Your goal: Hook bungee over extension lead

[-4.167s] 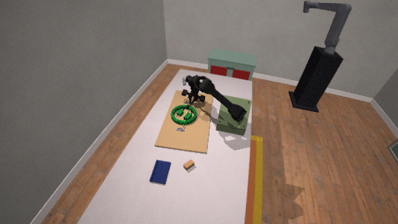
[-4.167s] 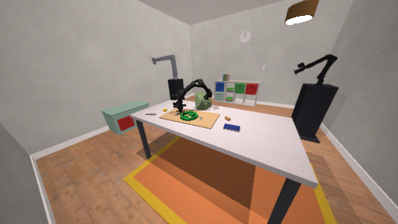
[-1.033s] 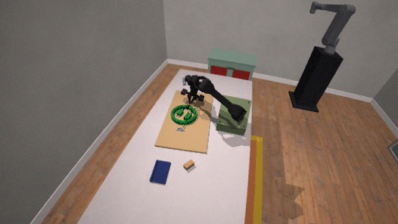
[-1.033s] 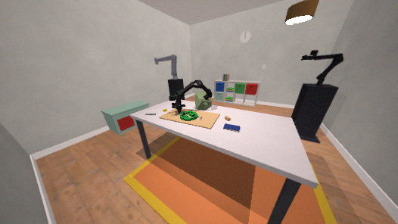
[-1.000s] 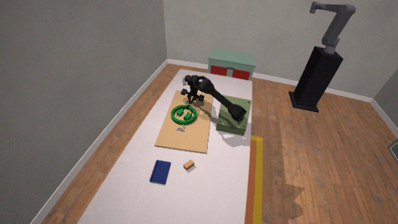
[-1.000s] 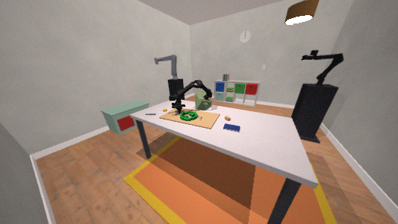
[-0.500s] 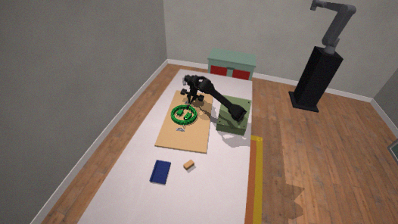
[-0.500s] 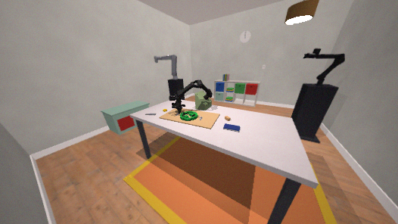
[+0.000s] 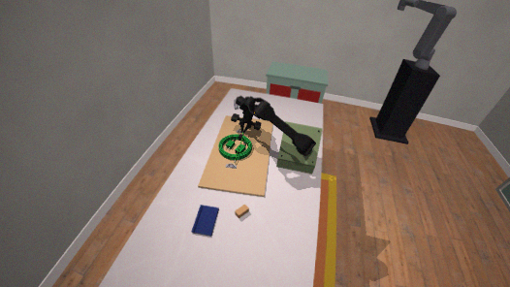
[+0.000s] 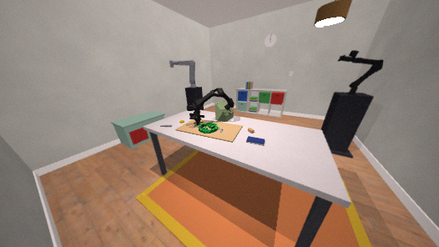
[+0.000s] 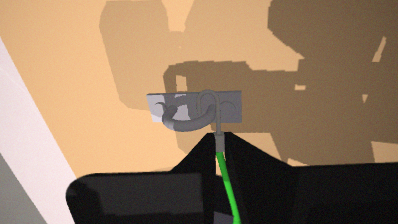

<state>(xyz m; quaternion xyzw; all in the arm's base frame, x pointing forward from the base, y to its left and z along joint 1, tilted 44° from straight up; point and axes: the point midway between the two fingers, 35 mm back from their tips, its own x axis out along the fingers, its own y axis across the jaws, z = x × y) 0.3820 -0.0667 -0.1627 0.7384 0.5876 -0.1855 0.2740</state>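
The green extension lead lies 140 mm to the left of my hand, 30 mm below it and 20 mm ahead of it. From my hand the other things lie so: yellow disc 260 mm to the right, 50 mm below, 10 mm behind; then tan block 540 mm to the left, 130 mm behind, 40 mm below.
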